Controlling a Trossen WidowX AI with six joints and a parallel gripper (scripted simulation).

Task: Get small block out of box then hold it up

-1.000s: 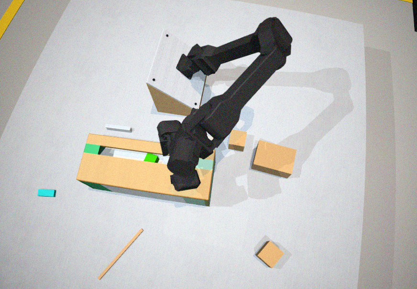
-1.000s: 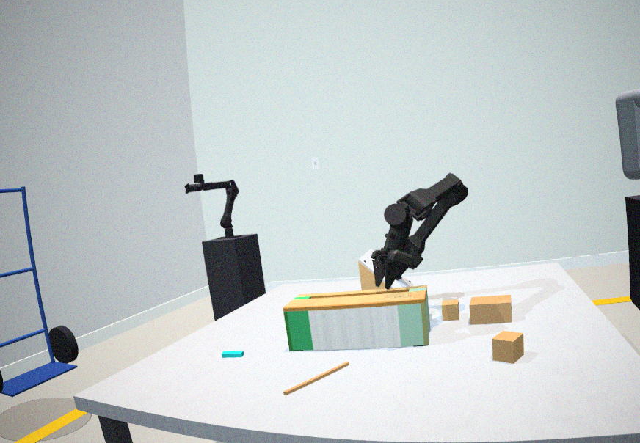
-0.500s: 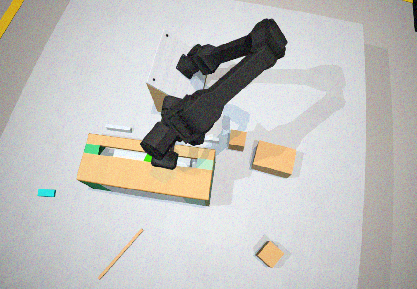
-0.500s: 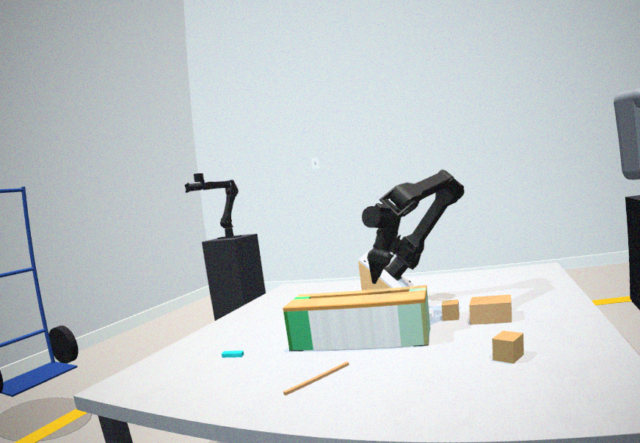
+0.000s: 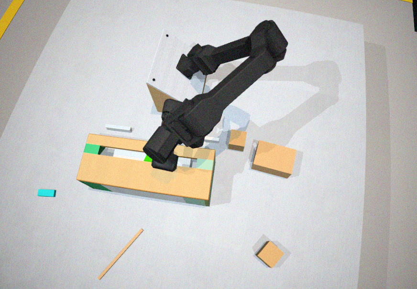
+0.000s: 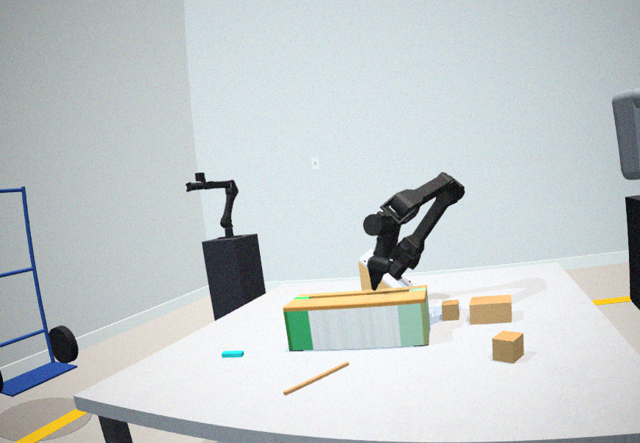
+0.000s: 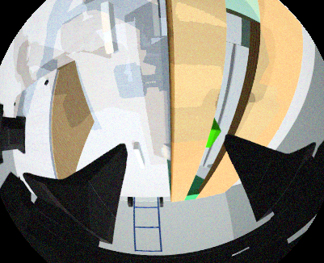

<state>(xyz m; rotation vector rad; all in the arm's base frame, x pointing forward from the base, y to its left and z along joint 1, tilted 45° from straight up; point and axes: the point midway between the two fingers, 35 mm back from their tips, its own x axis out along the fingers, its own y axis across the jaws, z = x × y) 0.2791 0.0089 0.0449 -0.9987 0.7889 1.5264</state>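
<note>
My gripper tip is 50 mm short of the green block, 50 mm above it and 30 mm to the left of it. Also, from my gripper tip: clear-fronted box (80 mm below, 40 mm to the right, 40 mm ahead); thin stick (340 mm ahead, 130 mm below, 50 mm to the right).
</note>
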